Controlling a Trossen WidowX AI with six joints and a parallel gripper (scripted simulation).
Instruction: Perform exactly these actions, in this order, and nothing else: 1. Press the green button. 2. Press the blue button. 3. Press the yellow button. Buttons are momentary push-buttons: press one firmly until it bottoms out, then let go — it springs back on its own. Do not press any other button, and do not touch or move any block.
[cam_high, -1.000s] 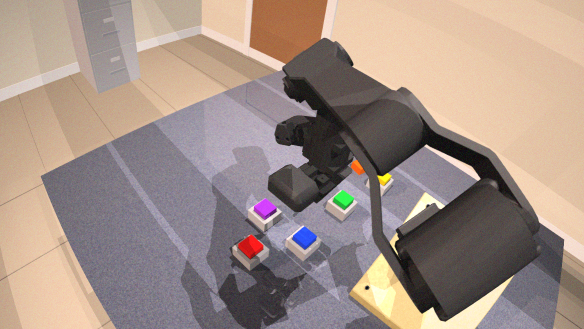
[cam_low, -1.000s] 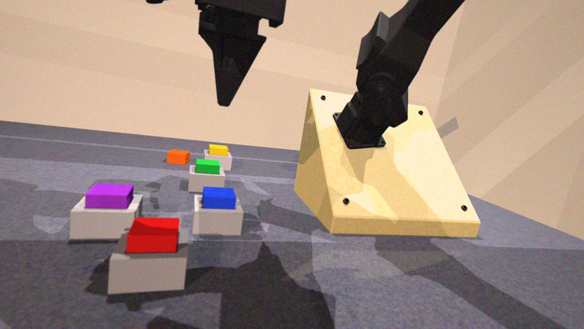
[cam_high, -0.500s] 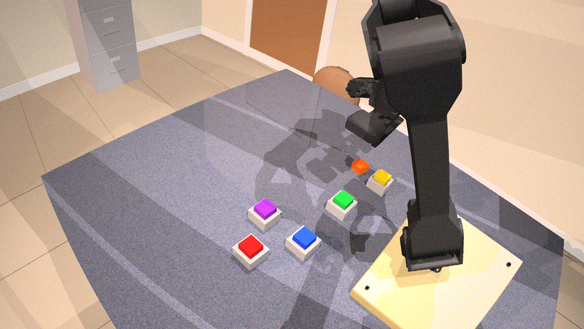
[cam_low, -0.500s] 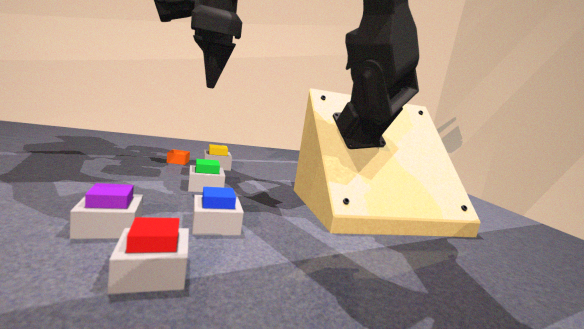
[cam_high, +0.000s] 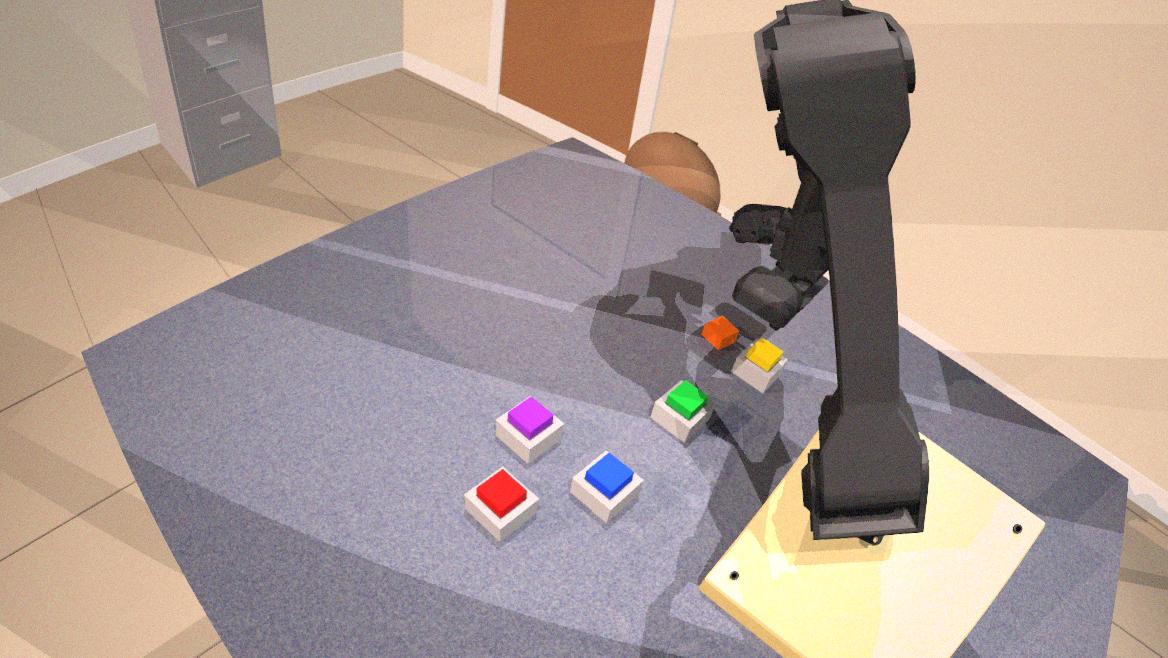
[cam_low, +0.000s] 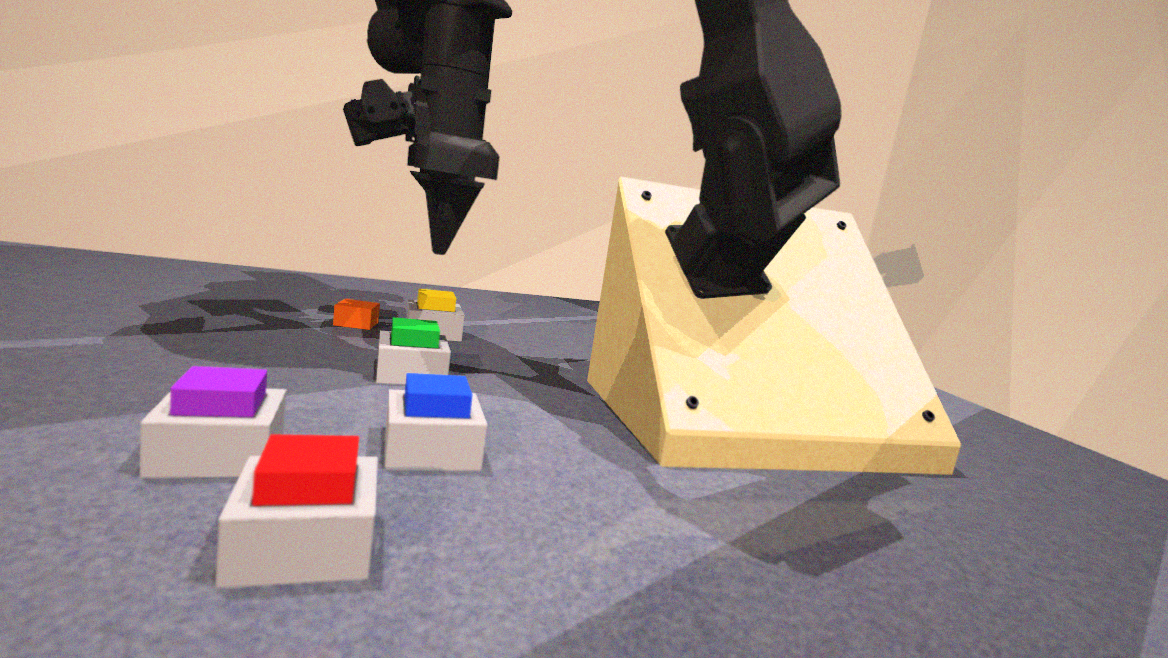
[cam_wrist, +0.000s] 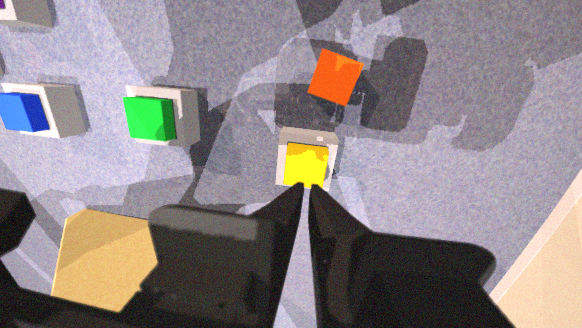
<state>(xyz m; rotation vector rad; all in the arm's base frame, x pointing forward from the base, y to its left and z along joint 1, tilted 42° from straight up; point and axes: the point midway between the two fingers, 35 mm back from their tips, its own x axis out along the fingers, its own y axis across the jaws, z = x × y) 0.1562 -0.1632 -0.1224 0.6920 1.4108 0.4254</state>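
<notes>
The yellow button is 4 cm below my gripper tip. The rest, counted from my gripper tip: green button: 13 cm to the left, 4 cm below, 4 cm ahead; then blue button: 26 cm to the left, 5 cm ahead, 4 cm below; then orange block: 7 cm below, 6 cm ahead, 2 cm to the right.
</notes>
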